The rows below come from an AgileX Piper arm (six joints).
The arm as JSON. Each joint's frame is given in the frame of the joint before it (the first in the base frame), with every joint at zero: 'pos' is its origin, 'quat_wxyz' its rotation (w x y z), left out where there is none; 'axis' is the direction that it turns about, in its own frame. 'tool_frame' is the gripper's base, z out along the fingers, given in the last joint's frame.
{
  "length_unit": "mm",
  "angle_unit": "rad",
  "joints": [
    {
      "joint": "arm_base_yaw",
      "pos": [
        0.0,
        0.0,
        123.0
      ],
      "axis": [
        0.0,
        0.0,
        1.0
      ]
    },
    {
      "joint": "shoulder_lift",
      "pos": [
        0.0,
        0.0,
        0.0
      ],
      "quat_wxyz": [
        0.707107,
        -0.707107,
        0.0,
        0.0
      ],
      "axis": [
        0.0,
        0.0,
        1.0
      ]
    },
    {
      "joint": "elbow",
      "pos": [
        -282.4,
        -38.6,
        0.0
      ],
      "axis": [
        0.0,
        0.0,
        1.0
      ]
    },
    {
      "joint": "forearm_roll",
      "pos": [
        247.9,
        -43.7,
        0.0
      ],
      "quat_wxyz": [
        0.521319,
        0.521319,
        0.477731,
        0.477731
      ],
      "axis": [
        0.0,
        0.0,
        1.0
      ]
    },
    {
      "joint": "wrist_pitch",
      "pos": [
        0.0,
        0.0,
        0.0
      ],
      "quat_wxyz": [
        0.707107,
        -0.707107,
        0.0,
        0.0
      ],
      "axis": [
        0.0,
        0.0,
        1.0
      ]
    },
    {
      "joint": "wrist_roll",
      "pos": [
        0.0,
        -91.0,
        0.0
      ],
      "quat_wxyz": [
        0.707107,
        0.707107,
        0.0,
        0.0
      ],
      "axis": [
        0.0,
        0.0,
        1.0
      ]
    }
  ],
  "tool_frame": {
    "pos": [
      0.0,
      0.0,
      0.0
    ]
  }
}
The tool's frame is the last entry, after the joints.
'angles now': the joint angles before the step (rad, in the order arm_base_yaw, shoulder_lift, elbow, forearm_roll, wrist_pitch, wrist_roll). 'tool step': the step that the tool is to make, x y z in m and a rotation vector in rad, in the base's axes. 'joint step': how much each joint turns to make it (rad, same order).
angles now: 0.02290, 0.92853, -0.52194, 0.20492, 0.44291, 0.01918
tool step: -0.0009, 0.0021, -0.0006, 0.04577, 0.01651, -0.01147
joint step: -0.00005, 0.00004, -0.00002, 0.04749, 0.01585, -0.00011
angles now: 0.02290, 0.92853, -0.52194, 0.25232, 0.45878, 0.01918
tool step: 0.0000, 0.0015, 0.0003, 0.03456, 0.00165, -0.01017
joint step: 0.00001, -0.00008, 0.00011, 0.03792, 0.00112, -0.00210
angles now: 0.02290, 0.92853, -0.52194, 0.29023, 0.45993, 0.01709
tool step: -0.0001, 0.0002, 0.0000, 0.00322, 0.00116, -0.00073
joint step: 0.00044, -0.00020, -0.00005, 0.00249, 0.00125, 0.00107
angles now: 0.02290, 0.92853, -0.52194, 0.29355, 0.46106, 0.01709
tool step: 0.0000, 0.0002, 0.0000, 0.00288, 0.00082, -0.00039
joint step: 0.00042, 0.00020, -0.00015, 0.00287, 0.00071, 0.00015
